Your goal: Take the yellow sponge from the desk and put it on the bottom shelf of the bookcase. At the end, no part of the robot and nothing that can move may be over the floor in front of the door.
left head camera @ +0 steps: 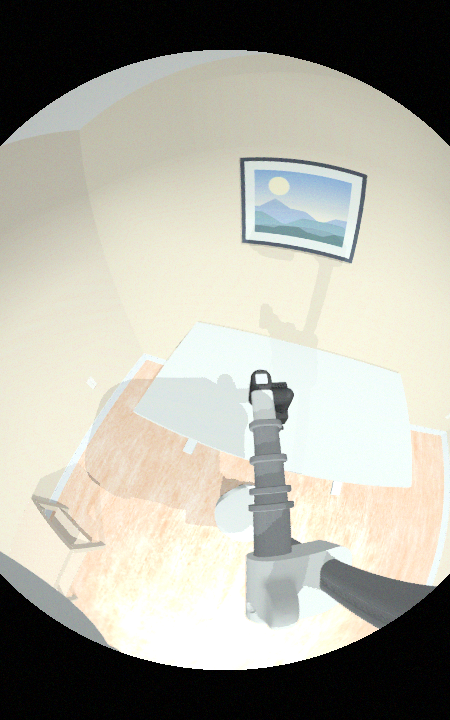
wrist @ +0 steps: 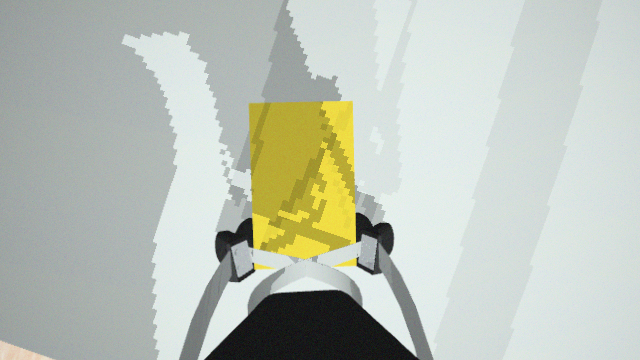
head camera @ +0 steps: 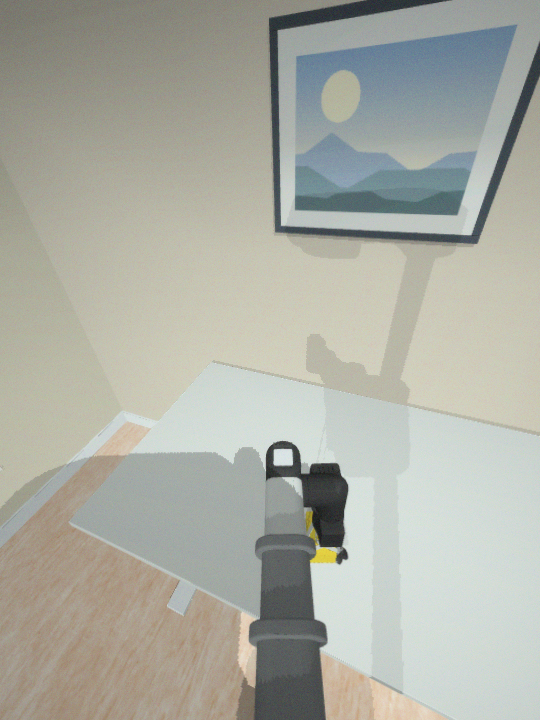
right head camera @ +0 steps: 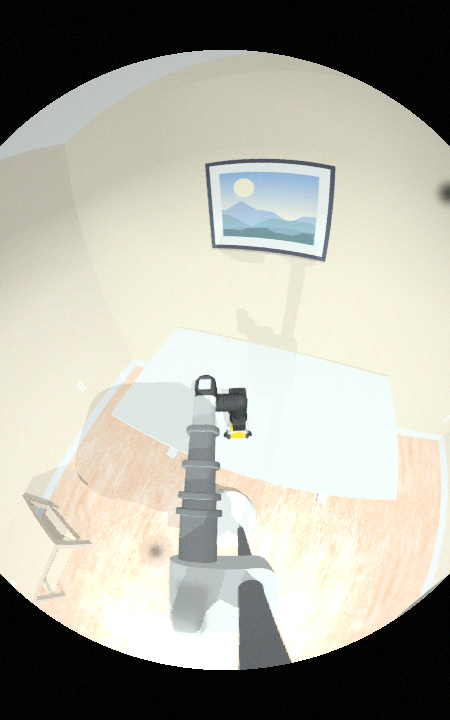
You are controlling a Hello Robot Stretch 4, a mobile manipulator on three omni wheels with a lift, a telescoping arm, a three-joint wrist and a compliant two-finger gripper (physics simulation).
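Seen in the pictures: gripper, between the fingertips: (wrist: 304,235) (head camera: 321,558) (right head camera: 237,436); robot's base, origin of its link: (left head camera: 244,511) (right head camera: 225,516).
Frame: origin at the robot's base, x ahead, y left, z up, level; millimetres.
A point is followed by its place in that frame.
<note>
The yellow sponge (head camera: 324,555) {x 393, y -89, z 737 mm} (right head camera: 238,434) {x 393, y -89, z 737 mm} (wrist: 302,175) {x 449, y -85, z 740 mm} lies on the white desk (head camera: 191,494) {x 569, y 271, z 692 mm} (left head camera: 350,414) {x 435, y -532, z 692 mm} (right head camera: 329,424) {x 418, y -534, z 692 mm}. In the wrist view it is a long upright rectangle, partly in shadow. My gripper (right head camera: 237,434) {x 402, y -85, z 692 mm} (wrist: 304,235) {x 402, y -85, z 692 mm} is shut on the sponge, one fingertip pressed against each long side near its lower end. In the head camera view the arm hides part of the sponge and the left fingertip. In the left head camera view the sponge does not show. The bookcase and the door do not show in these views.
A framed picture (head camera: 377,224) {x 988, y -271, z 1311 mm} (left head camera: 299,246) {x 994, y -258, z 1293 mm} (right head camera: 267,250) {x 995, y -254, z 1280 mm} hangs on the wall behind the desk. A round light seat (left head camera: 232,512) {x 9, y 87, z 187 mm} (right head camera: 233,512) {x 43, y -58, z 187 mm} stands below the arm at the desk's front. A brown frame-like object (left head camera: 67,523) {x -394, y 1411, z 122 mm} (right head camera: 55,523) {x -422, y 1422, z 121 mm} stands at the far left.
</note>
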